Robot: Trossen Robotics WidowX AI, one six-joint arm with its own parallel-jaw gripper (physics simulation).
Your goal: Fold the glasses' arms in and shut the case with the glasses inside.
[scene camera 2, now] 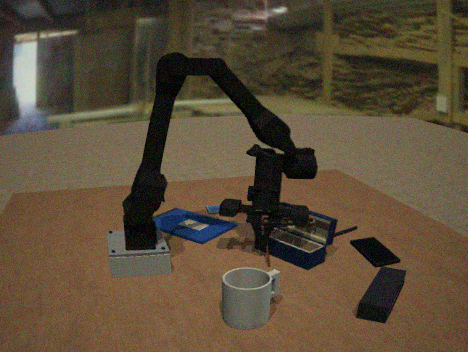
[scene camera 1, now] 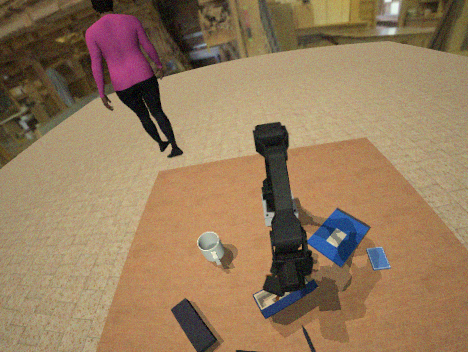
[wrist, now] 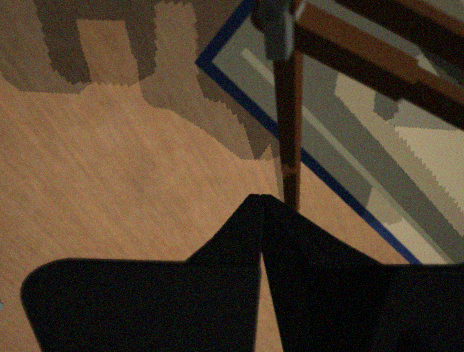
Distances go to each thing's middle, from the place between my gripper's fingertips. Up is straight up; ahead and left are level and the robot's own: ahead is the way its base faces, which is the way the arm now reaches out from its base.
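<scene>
Mug (scene camera 2: pixel 246 292): 3 cm above my hand, 9 cm behind it, 23 cm to the right of it. My hand: 2 cm below the brown-framed glasses (wrist: pixel 328 39), 6 cm short of them, 1 cm to the right of them.
</scene>
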